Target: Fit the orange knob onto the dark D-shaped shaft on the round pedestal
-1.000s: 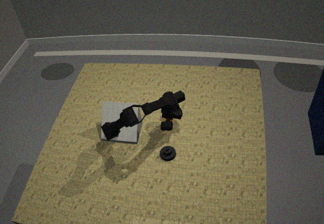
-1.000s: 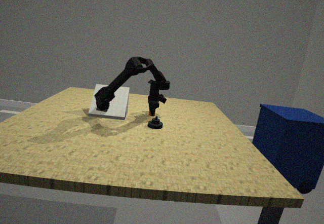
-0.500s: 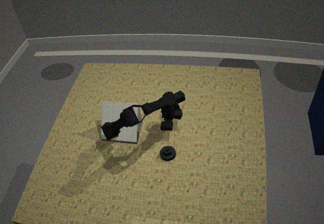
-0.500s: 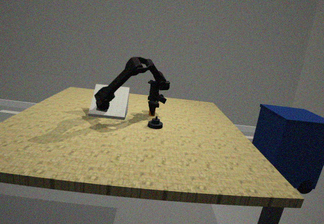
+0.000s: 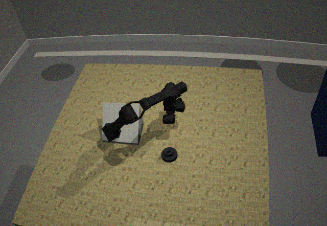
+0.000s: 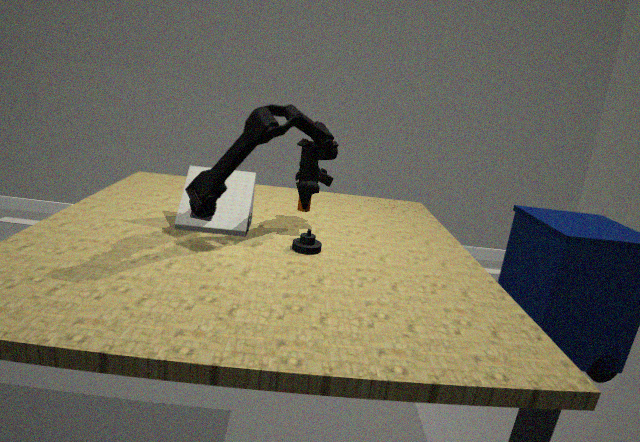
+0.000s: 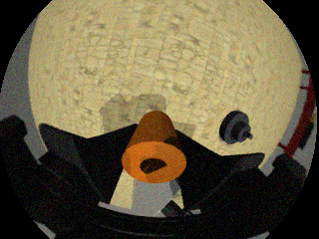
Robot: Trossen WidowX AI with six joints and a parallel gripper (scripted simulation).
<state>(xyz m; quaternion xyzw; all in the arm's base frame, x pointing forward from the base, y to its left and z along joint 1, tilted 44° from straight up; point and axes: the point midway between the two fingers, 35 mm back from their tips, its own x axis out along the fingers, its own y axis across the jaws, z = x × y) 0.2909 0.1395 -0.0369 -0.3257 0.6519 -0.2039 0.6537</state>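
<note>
Right now my gripper tip is 3 cm short of the round pedestal, 19 cm to the left of it and 4 cm above it. Round my gripper tip: orange knob (2 cm above).
</note>
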